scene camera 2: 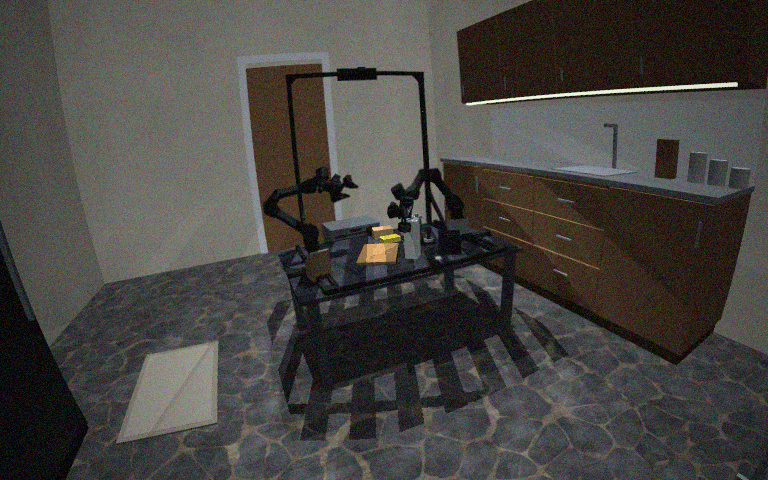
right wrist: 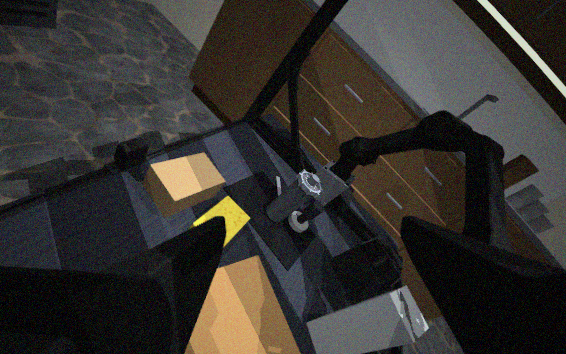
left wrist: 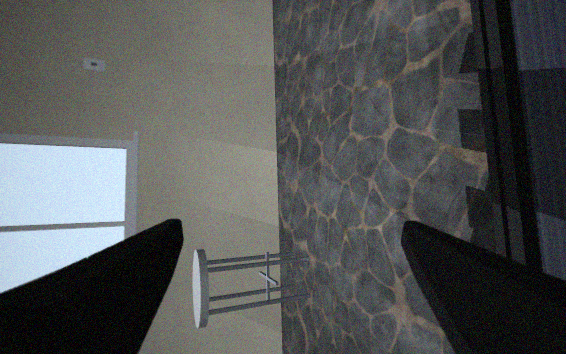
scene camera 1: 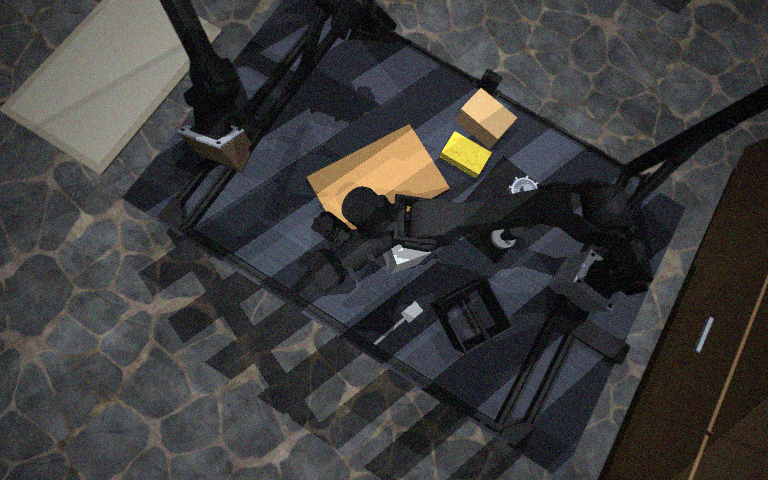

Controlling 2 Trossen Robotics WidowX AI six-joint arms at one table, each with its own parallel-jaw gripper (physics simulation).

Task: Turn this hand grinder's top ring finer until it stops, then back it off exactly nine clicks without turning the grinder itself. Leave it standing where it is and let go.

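Where they show: left gripper, between the fingertips: (scene camera 2: 405, 225) (left wrist: 293, 230) (scene camera 1: 302, 286); right gripper, between the fingertips: (scene camera 2: 354, 191) (right wrist: 313, 225) (scene camera 1: 396, 33); left arm's base, origin of its link: (scene camera 2: 457, 218) (right wrist: 340, 172) (scene camera 1: 601, 279); right arm's base, origin of its link: (scene camera 2: 316, 255) (scene camera 1: 212, 129).
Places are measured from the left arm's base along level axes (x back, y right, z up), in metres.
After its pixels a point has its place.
The hand grinder (right wrist: 286, 202) @[z -0.028, x -0.280, y 0.035 m] is a dark upright cylinder with a silver notched top ring (scene camera 1: 523, 184) @[z 0.041, x -0.264, y 0.044 m] (right wrist: 310, 182) @[z 0.045, x -0.264, y 0.034 m]; it stands on a dark patch of the table, and the left arm hides its body in scene camera 1. My left gripper (scene camera 1: 317, 251) (scene camera 2: 398, 217) @[z 0.124, x -0.471, y -0.417 m] (left wrist: 293, 230) @[z 0.124, x -0.471, y -0.417 m] is open and empty, well left of the grinder in scene camera 1, above the table. My right gripper (scene camera 2: 351, 190) @[z 0.233, x -0.615, y 0.013 m] (right wrist: 313, 225) @[z 0.233, x -0.615, y 0.013 m] is open and empty, raised above the table; the grinder shows beyond its fingers in the right wrist view. The ring's clicks or markings cannot be read.
A white ring-shaped piece (scene camera 1: 502, 238) @[z -0.081, x -0.209, y -0.033 m] (right wrist: 298, 221) @[z -0.086, x -0.218, y -0.022 m] stands beside the grinder. A yellow sponge (scene camera 1: 466, 153) @[z -0.075, x -0.410, y 0.083 m] (scene camera 2: 390, 238) @[z -0.077, x -0.417, y 0.053 m], tan block (scene camera 1: 488, 113) @[z -0.045, x -0.429, y 0.189 m], orange-brown board (scene camera 1: 379, 164) @[z -0.090, x -0.562, y -0.077 m] (scene camera 2: 378, 253) @[z -0.090, x -0.540, y -0.136 m], tall pale box (scene camera 2: 412, 240) @[z -0.005, x -0.388, y -0.261 m] (right wrist: 355, 325) @[z 0.010, x -0.404, y -0.203 m], black box (scene camera 1: 444, 316) @[z -0.020, x -0.217, y -0.280 m] and white-headed tool (scene camera 1: 412, 311) @[z -0.103, x -0.269, y -0.309 m] are on the table.
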